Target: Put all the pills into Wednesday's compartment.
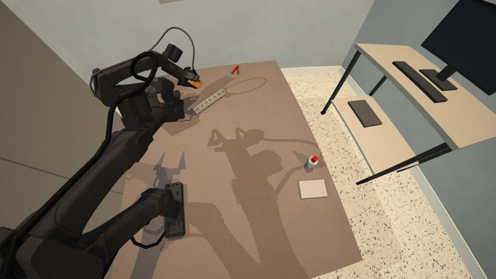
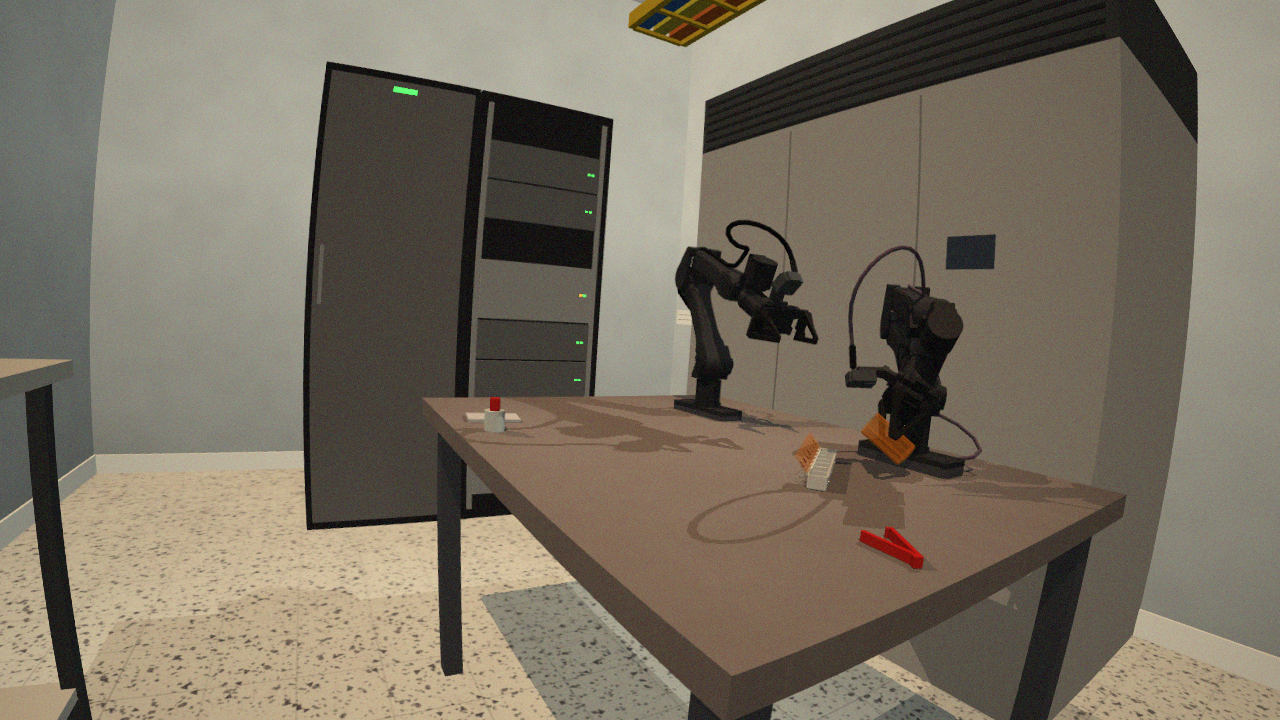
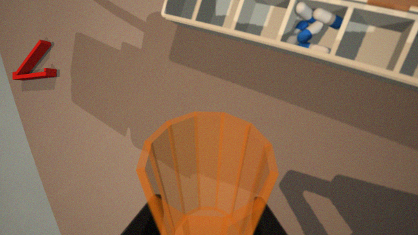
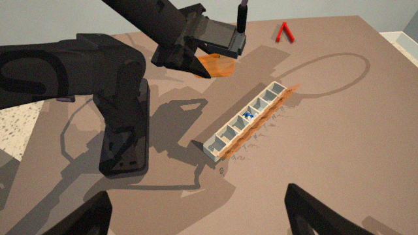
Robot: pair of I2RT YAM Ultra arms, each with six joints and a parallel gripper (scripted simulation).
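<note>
Right now my left hand is 1 cm past the orange pill bottle, 1 cm to the right of it and 1 cm above it. Round my left hand: red v-shaped tool 26 cm ahead, 16 cm to the left, 7 cm below; white pad 38 cm ahead, 67 cm to the right, 7 cm below.
</note>
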